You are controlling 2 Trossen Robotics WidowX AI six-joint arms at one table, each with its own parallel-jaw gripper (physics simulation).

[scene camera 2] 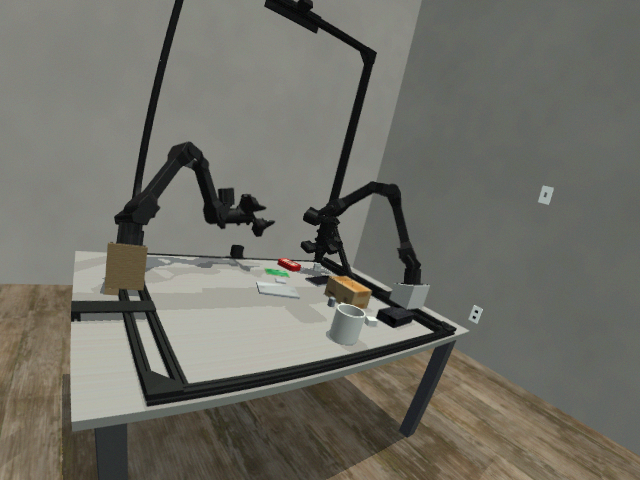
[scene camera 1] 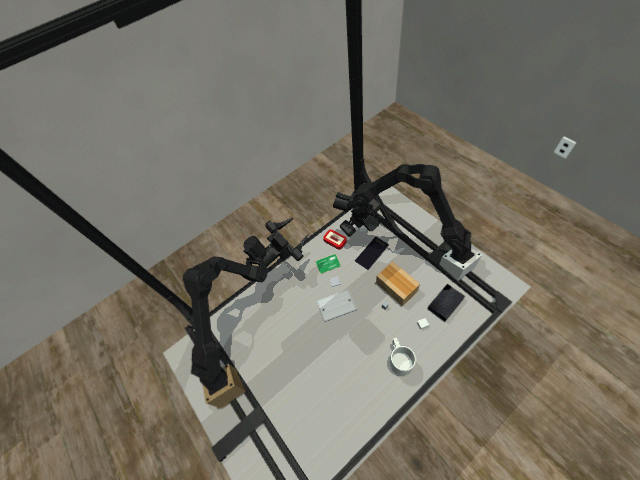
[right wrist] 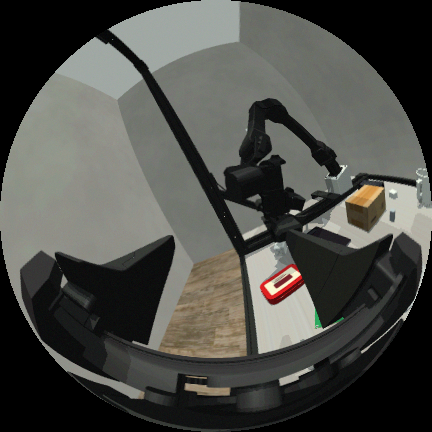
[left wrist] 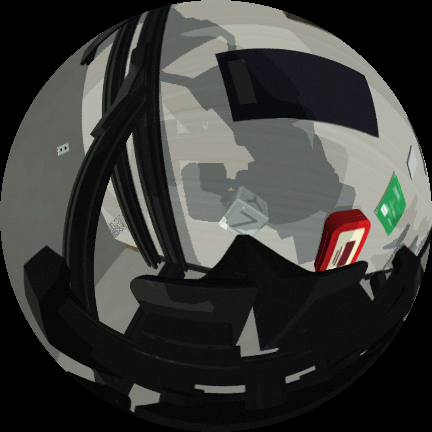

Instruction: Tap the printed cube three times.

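Observation:
The printed cube [left wrist: 244,216] [right wrist: 278,250] is small, pale grey and lettered. It lies on the table [scene camera 1: 318,381] by the black frame rail, in the left arm's shadow. My left gripper [left wrist: 241,239] [scene camera 1: 358,224] [scene camera 2: 323,258] is shut and empty. It points down with its tip right at the cube's near edge; I cannot tell whether they touch. The arm hides the cube in scene camera 1. My right gripper [scene camera 1: 294,238] [scene camera 2: 267,215] [right wrist: 232,239] is open and empty, held high over the table's far left edge.
A red case [scene camera 1: 335,238] [left wrist: 342,241] lies beside the cube, a green card [scene camera 1: 328,263] and a black phone [scene camera 1: 371,252] nearby. Farther off are a cardboard box [scene camera 1: 397,282], a white plate [scene camera 1: 337,306], a mug [scene camera 1: 403,358] and a black slab [scene camera 1: 446,302].

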